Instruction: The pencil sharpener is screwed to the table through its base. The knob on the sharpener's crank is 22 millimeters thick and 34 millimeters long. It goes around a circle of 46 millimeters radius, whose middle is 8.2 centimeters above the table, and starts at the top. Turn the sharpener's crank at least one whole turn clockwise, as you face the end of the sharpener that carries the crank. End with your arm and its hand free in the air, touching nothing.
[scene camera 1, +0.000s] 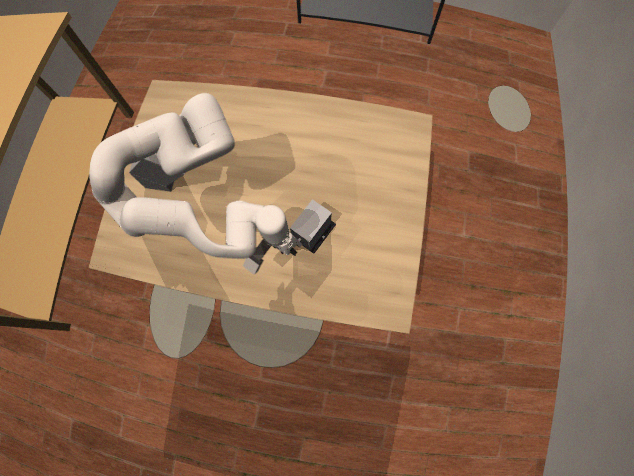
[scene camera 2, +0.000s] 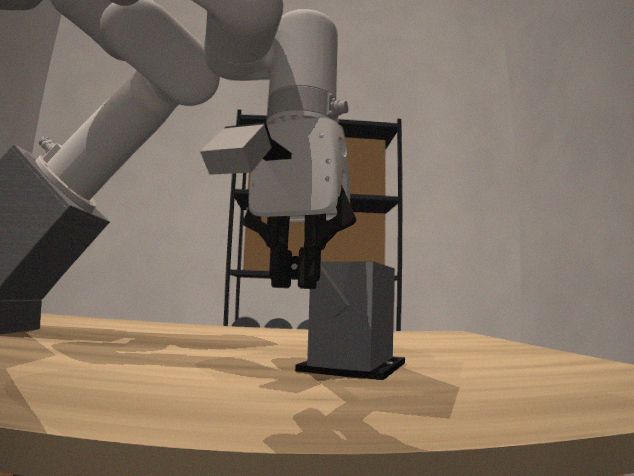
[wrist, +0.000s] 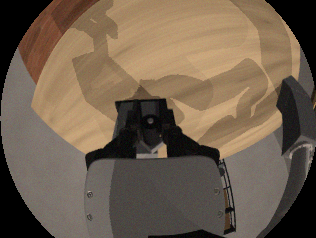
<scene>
same spot on pencil sharpener: (scene camera 2: 358, 343) = (scene camera 1: 305, 245)
</scene>
